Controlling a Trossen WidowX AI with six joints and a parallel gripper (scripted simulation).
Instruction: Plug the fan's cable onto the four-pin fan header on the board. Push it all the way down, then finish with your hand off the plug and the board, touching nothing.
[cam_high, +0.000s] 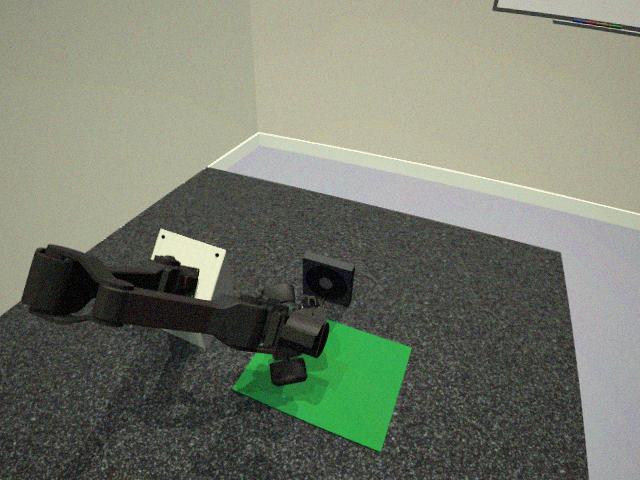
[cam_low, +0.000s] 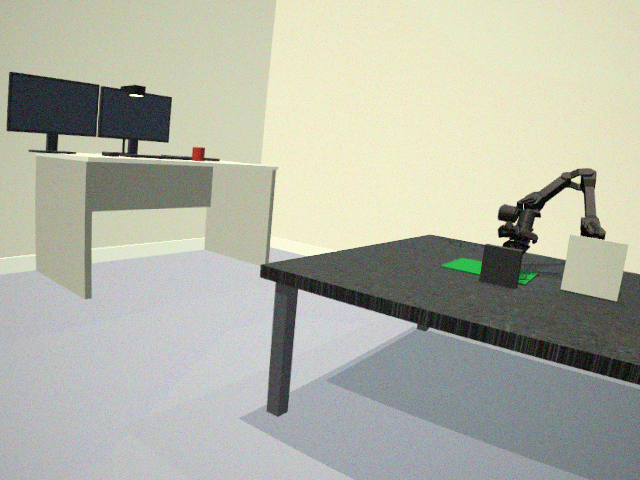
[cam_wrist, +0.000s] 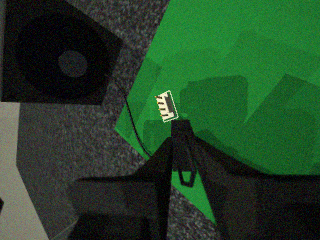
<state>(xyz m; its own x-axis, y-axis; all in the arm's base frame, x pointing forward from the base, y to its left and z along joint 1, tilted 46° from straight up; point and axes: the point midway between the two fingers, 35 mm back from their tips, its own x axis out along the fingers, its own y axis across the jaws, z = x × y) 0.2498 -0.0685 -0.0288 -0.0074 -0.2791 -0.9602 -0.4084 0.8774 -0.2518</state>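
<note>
Right now the green board is 8 cm ahead of my gripper tip, 2 cm to the right of it and 6 cm below it. Also, from my gripper tip: black fan: 1 cm ahead, 17 cm to the left, 2 cm above; dark plug: 1 cm behind, 1 cm below.
</note>
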